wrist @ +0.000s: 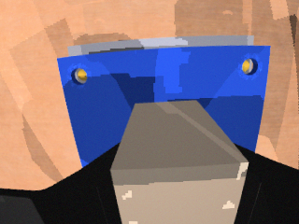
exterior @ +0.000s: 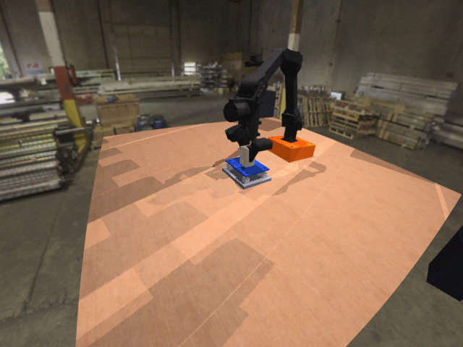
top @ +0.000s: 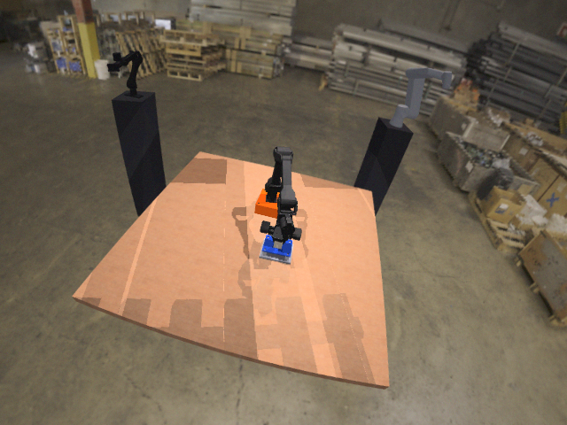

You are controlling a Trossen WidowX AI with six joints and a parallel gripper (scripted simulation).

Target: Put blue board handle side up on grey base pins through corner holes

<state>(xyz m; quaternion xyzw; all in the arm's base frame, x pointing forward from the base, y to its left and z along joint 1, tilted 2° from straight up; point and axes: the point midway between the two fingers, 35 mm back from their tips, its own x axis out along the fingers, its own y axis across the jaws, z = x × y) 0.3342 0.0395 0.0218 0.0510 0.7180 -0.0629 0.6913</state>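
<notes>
Now: gripper tip right at the blue board. Also, from my gripper tip: grey base: 60 mm below.
</notes>
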